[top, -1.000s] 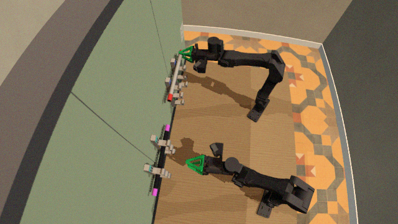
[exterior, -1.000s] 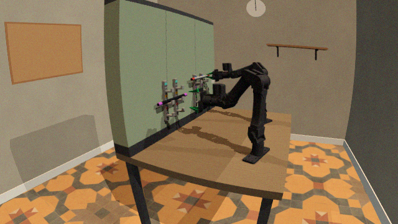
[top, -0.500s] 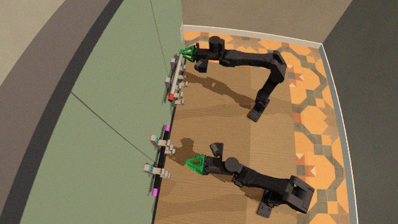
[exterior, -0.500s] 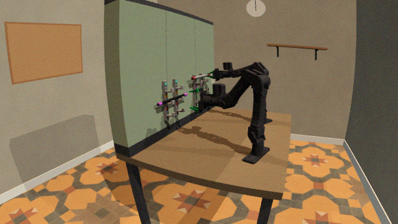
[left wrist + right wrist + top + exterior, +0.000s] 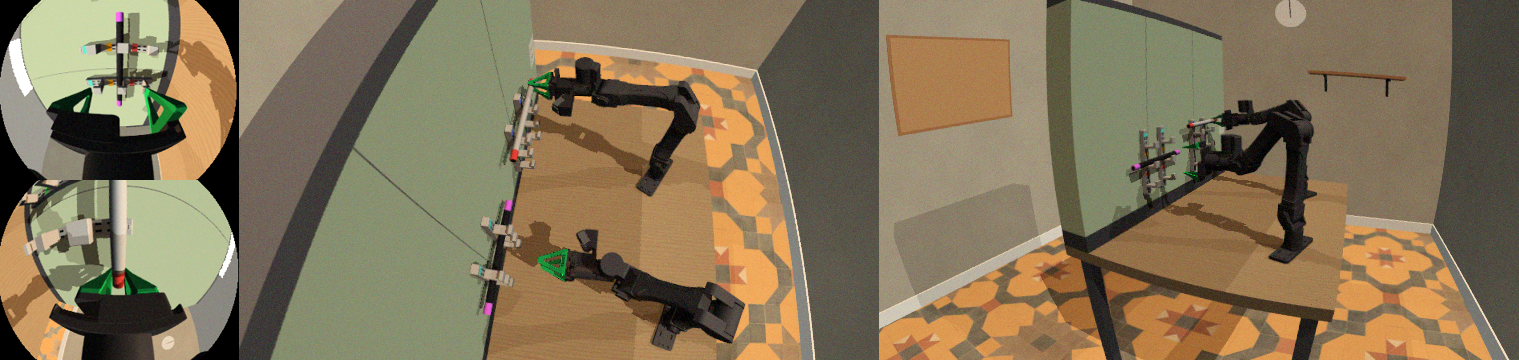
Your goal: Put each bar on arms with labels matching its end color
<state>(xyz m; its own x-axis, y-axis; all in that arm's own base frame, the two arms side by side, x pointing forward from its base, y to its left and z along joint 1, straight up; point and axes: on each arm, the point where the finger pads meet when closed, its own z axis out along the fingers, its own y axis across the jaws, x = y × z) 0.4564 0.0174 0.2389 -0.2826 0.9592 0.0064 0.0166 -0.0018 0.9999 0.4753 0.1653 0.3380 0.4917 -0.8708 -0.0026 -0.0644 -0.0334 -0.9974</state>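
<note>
Right now my left hand is 120 mm short of the bar, 20 mm to the left of it and 10 mm above it. Also, from my left hand: green wall panel 210 mm to the right, 200 mm ahead, 190 mm above.
</note>
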